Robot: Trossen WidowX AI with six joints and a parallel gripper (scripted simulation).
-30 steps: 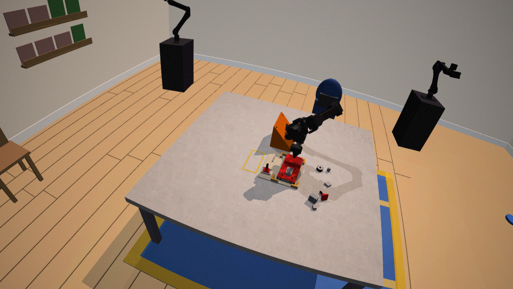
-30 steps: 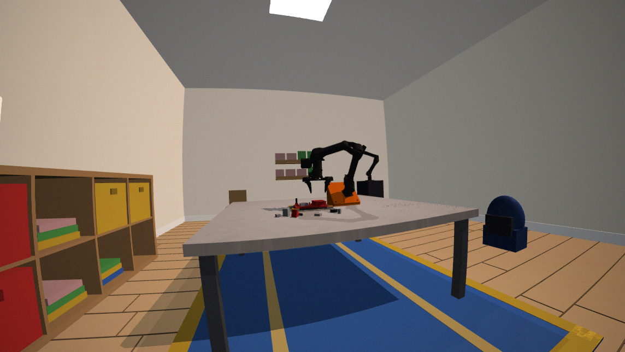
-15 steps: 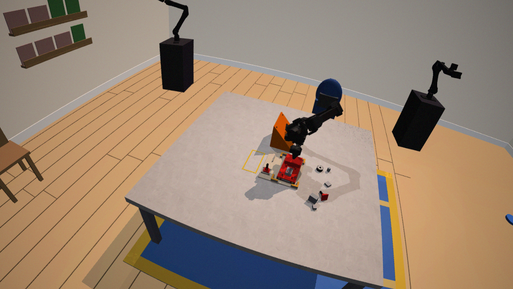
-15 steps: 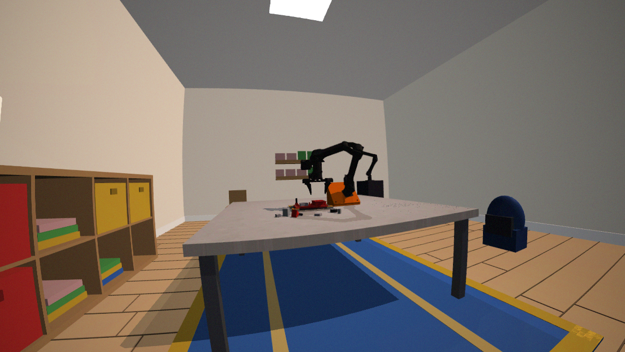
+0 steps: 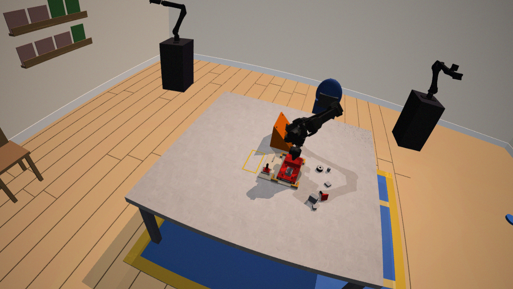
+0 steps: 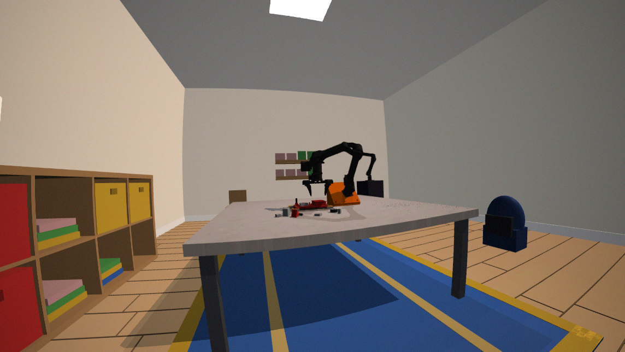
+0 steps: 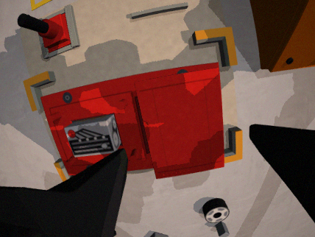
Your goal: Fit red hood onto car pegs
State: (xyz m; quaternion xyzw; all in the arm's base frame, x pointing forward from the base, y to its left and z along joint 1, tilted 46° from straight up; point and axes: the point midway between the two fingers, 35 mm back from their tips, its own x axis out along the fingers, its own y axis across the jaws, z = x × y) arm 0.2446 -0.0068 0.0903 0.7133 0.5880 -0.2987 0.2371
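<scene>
The red hood lies 4 cm below my gripper tip. From my gripper tip the other things lie so: jig (7 cm below, 5 cm ahead, 4 cm to the right); then wheel (17 cm to the left, 7 cm below, 1 cm behind).
</scene>
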